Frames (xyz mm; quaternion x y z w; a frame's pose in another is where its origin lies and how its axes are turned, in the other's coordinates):
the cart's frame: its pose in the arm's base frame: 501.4 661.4 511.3 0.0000 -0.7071 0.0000 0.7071
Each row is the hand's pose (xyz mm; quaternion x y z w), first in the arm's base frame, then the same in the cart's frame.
Working: the arm's base frame: its pose in the cart's frame: -511.3 -661.4 501.4 0.0000 0.7071 0.0000 0.7071

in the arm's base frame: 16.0 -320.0 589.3 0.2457 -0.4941 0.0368 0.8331
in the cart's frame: 78.0 -981.4 485.4 0.1998 0.2397 -0.1477 0.9385
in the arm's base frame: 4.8 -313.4 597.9 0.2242 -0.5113 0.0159 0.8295
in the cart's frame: 86.6 -974.8 496.6 0.1698 0.2250 -0.1473 0.9481
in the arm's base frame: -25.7 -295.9 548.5 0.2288 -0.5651 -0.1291 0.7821
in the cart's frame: 37.2 -957.3 527.1 0.0705 0.1534 -0.2531 0.9526
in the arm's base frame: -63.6 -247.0 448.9 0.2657 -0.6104 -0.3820 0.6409
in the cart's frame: -62.4 -908.4 565.0 -0.0822 0.0216 -0.4580 0.8849
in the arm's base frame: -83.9 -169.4 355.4 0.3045 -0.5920 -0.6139 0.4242
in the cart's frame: -155.9 -830.8 585.3 -0.2188 -0.1187 -0.6494 0.7186
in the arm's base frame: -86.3 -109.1 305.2 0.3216 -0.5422 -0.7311 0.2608
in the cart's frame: -206.1 -770.5 587.7 -0.2896 -0.1990 -0.7444 0.5678
